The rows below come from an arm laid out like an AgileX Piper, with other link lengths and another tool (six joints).
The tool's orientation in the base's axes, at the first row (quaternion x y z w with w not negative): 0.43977 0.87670 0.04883 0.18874
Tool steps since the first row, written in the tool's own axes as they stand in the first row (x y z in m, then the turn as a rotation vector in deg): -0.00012 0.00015 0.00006 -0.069 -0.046 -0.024; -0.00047 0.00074 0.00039 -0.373 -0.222 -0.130; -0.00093 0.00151 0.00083 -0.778 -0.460 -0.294; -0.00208 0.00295 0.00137 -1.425 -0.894 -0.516; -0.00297 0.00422 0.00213 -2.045 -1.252 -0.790; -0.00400 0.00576 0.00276 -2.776 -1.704 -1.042
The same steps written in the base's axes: 0.00020 -0.00001 0.00002 -0.006 -0.081 0.030; 0.00096 0.00005 -0.00004 -0.014 -0.419 0.172; 0.00195 0.00012 -0.00012 -0.034 -0.870 0.380; 0.00386 0.00004 0.00008 -0.093 -1.628 0.662; 0.00558 0.00005 -0.00005 -0.129 -2.313 1.004; 0.00754 0.00012 0.00005 -0.168 -3.145 1.333
